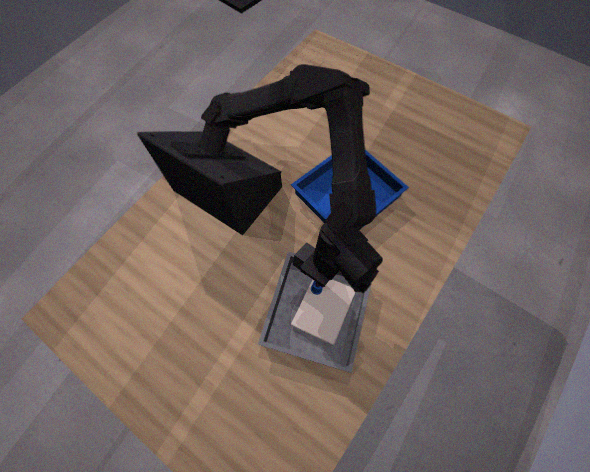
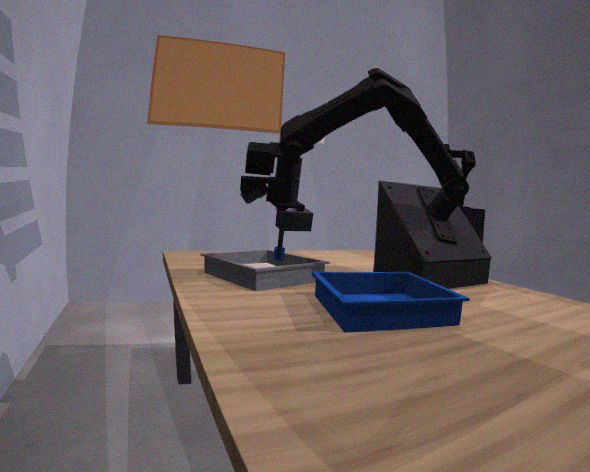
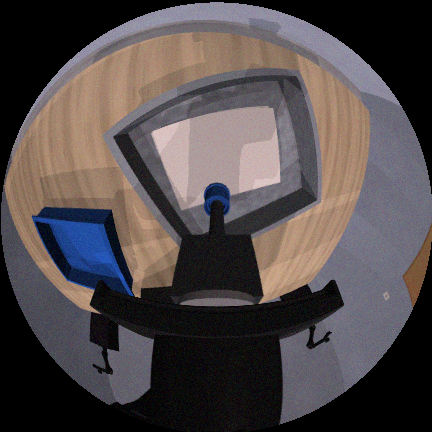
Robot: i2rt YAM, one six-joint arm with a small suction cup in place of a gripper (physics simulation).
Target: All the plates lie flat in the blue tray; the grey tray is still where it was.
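Frame: origin at the arm's base, x ahead, y left, z up, level; millimetres.
Where they show: end effector, tool point: (image 1: 316, 289) (image 2: 278, 258) (image 3: 216, 194); arm's base, origin of the base link: (image 1: 210, 152) (image 2: 435, 215).
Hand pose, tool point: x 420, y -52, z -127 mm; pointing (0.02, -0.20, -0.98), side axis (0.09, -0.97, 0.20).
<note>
Each offset is from my tool point to the top centre of the thing. Level surfaces: height alone.
A pale square plate @[dz -28, dx +40, dy -14 mm] (image 1: 323, 311) (image 2: 258, 265) (image 3: 217, 153) lies flat in the grey tray @[dz -4, dx +33, dy -32 mm] (image 1: 307, 352) (image 2: 256, 278) (image 3: 139, 160). I cannot tell whether more plates lie under it. My suction cup (image 1: 317, 287) (image 2: 279, 254) (image 3: 217, 198) hangs down into the tray, over the plate's edge nearest the arm base. It is about level with the tray rim, and I cannot tell whether it touches the plate. It holds nothing. The blue tray @[dz -4, dx -135, dy +288 mm] (image 1: 389, 187) (image 2: 387, 314) (image 3: 76, 245) is empty and stands beside the grey tray, closer to the base.
The black arm base (image 1: 218, 178) (image 2: 424, 234) stands on the wooden table @[dz -54 mm] (image 1: 176, 304) (image 2: 340, 398) behind the blue tray. The arm reaches over the blue tray. An orange board (image 2: 215, 84) hangs on the wall. The table edge lies close beyond the grey tray.
</note>
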